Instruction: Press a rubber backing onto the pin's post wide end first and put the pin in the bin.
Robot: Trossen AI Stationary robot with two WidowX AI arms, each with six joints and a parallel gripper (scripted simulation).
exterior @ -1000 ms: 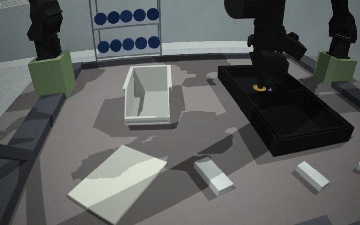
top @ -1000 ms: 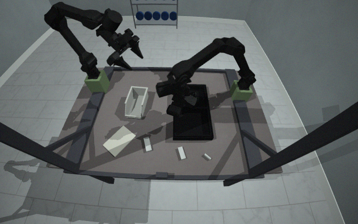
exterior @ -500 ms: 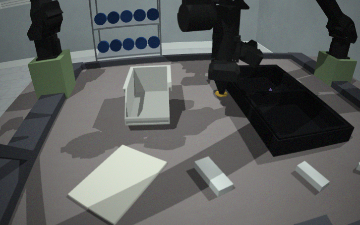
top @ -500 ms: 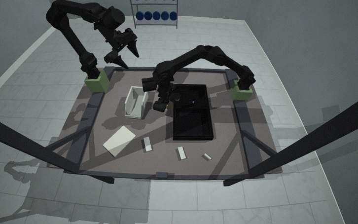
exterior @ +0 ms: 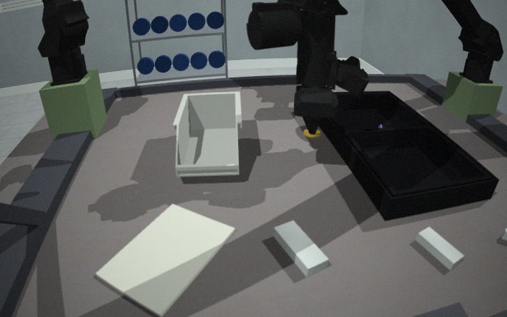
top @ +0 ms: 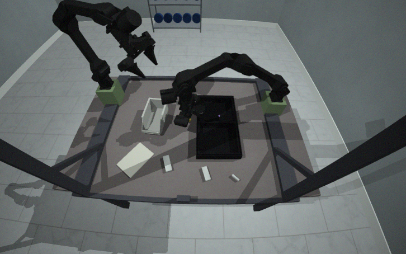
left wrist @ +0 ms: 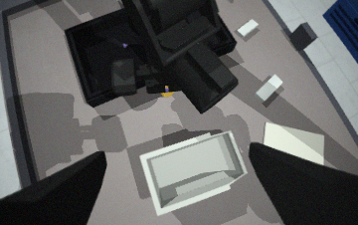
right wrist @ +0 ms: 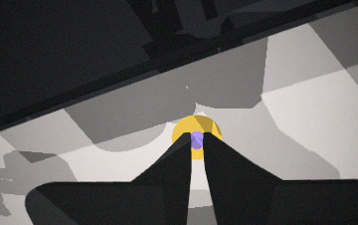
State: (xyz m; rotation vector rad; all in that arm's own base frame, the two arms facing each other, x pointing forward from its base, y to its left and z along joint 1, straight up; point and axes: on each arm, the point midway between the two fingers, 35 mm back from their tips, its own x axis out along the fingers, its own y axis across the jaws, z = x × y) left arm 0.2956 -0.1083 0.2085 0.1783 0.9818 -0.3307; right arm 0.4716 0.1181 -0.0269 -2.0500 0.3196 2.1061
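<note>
My right gripper is now 1 cm past the black tray, 15 cm to the left of it and 5 cm above it. Also, from my right hand: yellow pin (3 cm below); cream flat plate (23 cm behind, 23 cm to the left, 6 cm below); white bin (17 cm to the left, 3 cm below).
Right now my left hand is 4 cm past the yellow pin, 16 cm to the left of it and 29 cm above it. Round my left hand: cream flat plate: 27 cm behind, 6 cm to the left, 32 cm below; black tray: 5 cm behind, 31 cm to the right, 31 cm below; white bin: 4 cm behind, 1 cm to the left, 29 cm below.
</note>
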